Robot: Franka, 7 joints.
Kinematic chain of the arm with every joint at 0, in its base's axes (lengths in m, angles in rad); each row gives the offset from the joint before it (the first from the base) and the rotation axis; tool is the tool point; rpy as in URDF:
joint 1: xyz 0 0 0.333 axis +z
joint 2: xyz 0 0 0 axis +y
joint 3: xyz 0 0 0.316 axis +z
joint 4: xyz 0.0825 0 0 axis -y
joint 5: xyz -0.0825 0 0.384 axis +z
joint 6: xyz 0 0 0 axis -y
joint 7: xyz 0.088 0 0 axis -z
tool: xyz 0 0 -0.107 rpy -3.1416 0 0
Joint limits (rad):
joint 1: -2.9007..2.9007
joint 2: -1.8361..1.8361
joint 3: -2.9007..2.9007
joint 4: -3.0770..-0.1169
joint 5: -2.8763..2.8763
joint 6: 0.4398..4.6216
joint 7: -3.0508..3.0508
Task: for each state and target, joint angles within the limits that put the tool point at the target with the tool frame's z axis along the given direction. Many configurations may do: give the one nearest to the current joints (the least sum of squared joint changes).
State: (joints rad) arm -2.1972 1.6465 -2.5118 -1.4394 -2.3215 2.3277 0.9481
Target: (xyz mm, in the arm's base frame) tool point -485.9 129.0 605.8 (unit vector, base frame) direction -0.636 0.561 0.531
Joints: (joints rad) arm -1.9631 1.3636 -2.0746 -2.0292 -2.7574 2.8232 0.9481
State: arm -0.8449 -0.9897 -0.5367 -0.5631 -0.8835 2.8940 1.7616
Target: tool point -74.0 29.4 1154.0 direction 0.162 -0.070 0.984
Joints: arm -0.3180 -0.4832 -0.2343 -0.7695 -0.8190 3.3163 1.7616
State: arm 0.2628 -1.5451 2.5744 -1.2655 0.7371 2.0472 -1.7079
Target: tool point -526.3 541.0 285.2 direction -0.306 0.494 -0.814
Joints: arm -0.0927 -1.0611 2.1877 -1.4352 1.1339 2.6208 -1.7079
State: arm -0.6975 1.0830 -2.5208 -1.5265 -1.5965 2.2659 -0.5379
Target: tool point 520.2 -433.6 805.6 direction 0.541 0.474 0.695
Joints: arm -0.4958 1.4618 -2.6771 -0.8679 -1.6365 2.0174 -0.5379
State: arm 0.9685 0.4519 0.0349 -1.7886 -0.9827 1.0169 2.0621
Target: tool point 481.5 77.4 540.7 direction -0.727 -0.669 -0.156
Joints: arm 0.6342 0.2321 -0.3193 -1.5814 -0.7917 0.5824 2.0621
